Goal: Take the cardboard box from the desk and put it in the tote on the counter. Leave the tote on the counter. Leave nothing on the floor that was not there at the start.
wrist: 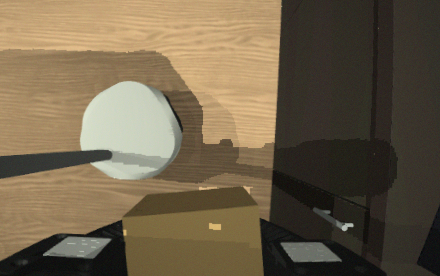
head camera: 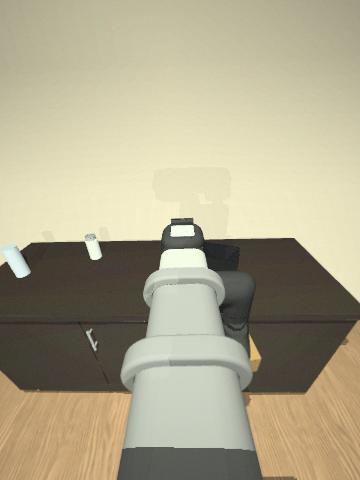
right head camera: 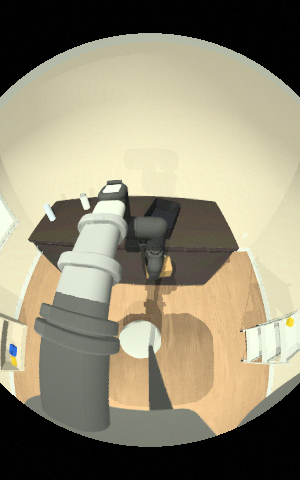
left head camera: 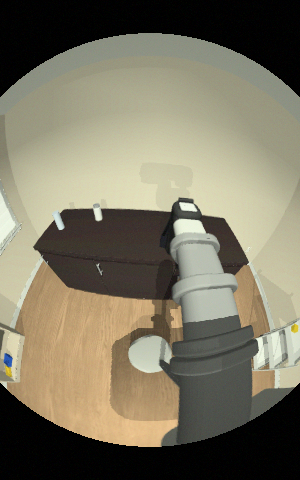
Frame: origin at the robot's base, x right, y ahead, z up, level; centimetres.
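Seen in the pictures: gripper, fingertip midpoint: [wrist: 198,233]; robot's base, origin of the base link: [wrist: 139,132] [right head camera: 140,338] [left head camera: 149,352].
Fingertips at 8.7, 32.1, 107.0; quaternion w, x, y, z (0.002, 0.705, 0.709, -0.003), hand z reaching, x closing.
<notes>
Offsets run from my fingertips to a thing's top centre, as dx, dy, dz. Level surfaces: height alone.
The cardboard box {+1.8, +0.2, +5.0} [head camera: 255,356] [right head camera: 166,267] [wrist: 192,242] is between the fingers of my gripper [wrist: 198,233], which is shut on it. In the right head view the box shows in front of the counter's cabinet face, below the wrist. In the head view the arm hides most of it. The black open tote {+6.8, +49.7, -8.7} [head camera: 229,255] [right head camera: 168,204] stands on the dark counter {dz -18.7} [head camera: 290,285] [left head camera: 125,235] [right head camera: 207,225], beyond the wrist and right of the arm's end in the right head view. The arm partly hides the tote in the head view. The desk cannot be made out.
A light blue cylinder {-95.1, +55.1, -1.7} [head camera: 17,261] [left head camera: 59,220] [right head camera: 49,212] and a white capped bottle {-60.6, +69.0, -3.9} [head camera: 93,247] [left head camera: 97,213] [right head camera: 85,202] stand on the counter's left part. A white shelf cart [right head camera: 243,346] is at the right, a shelf unit at the left. The round white part [wrist: 127,127] is below me.
</notes>
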